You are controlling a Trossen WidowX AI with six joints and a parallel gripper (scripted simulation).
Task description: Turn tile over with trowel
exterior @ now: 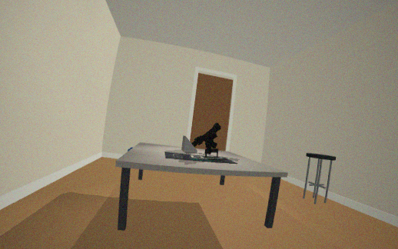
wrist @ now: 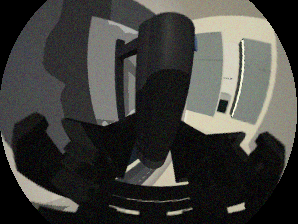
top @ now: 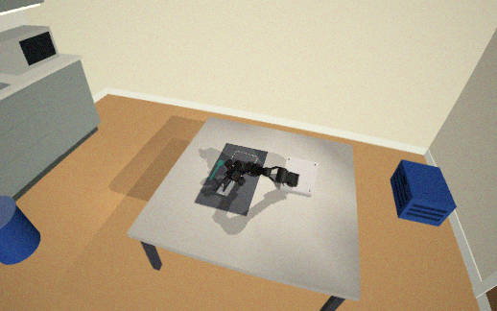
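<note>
Right now my gripper tip is 5 cm past the dark mat, 9 cm to the left of it and 8 cm above it. From my gripper tip the other things lie so: tile: 5 cm behind, 11 cm to the right, 5 cm below; then teal-handled trowel: 9 cm ahead, 13 cm to the right, 5 cm below.
</note>
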